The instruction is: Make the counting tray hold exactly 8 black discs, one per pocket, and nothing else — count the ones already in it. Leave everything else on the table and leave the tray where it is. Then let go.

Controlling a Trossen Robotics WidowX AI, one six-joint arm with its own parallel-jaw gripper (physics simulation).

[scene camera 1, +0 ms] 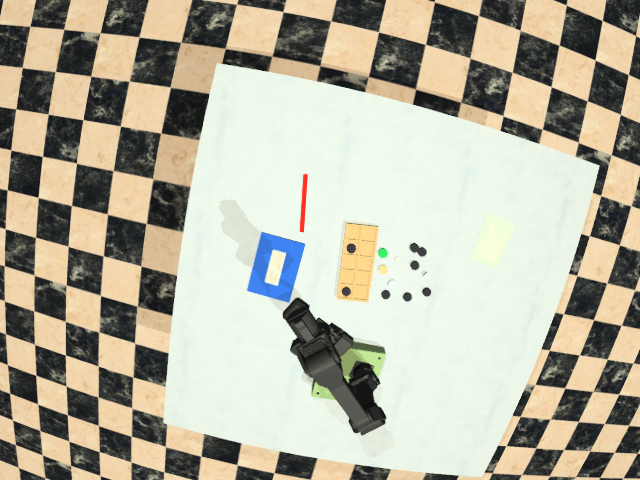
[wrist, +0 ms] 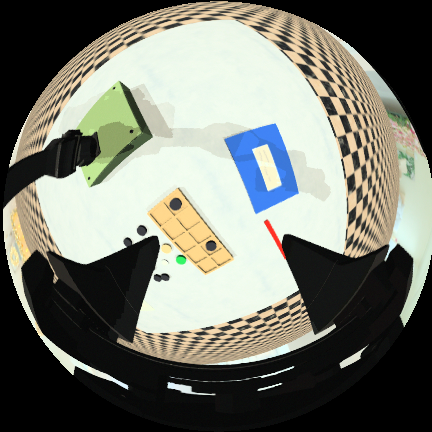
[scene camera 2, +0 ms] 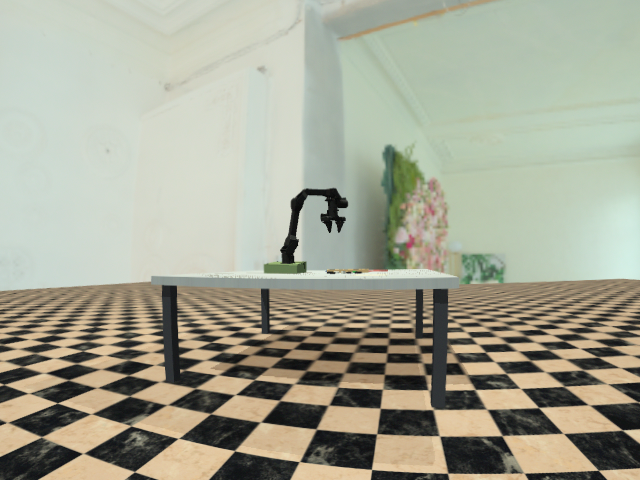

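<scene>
The orange counting tray (scene camera 1: 364, 264) (wrist: 186, 223) lies flat, with two columns of pockets. It holds two black discs: one disc (scene camera 1: 351, 248) (wrist: 211, 245) towards one end and one disc (scene camera 1: 345, 291) (wrist: 175, 204) in a corner pocket at the end nearer the arm's base. Several loose black discs lie right of the tray in scene camera 1, among them a disc (scene camera 1: 414, 265), a disc (scene camera 1: 407, 296) and a touching pair, one of it a disc (scene camera 1: 421, 251). My gripper (scene camera 2: 333, 231) (wrist: 221, 241) is open and empty, pointing down high above the table. Its fingertips are hidden in scene camera 1.
A green disc (scene camera 1: 383, 252) (wrist: 181, 259), a yellow disc (scene camera 1: 383, 269) (wrist: 166, 248) and a white disc (scene camera 1: 392, 284) lie beside the tray. Left are a labelled blue rectangle (scene camera 1: 295, 253) (wrist: 250, 185) and a red bar (scene camera 1: 303, 203) (wrist: 274, 235). A pale note (scene camera 1: 492, 240) lies far right. My green base (scene camera 1: 374, 356) (scene camera 2: 284, 267) stands below the tray.
</scene>
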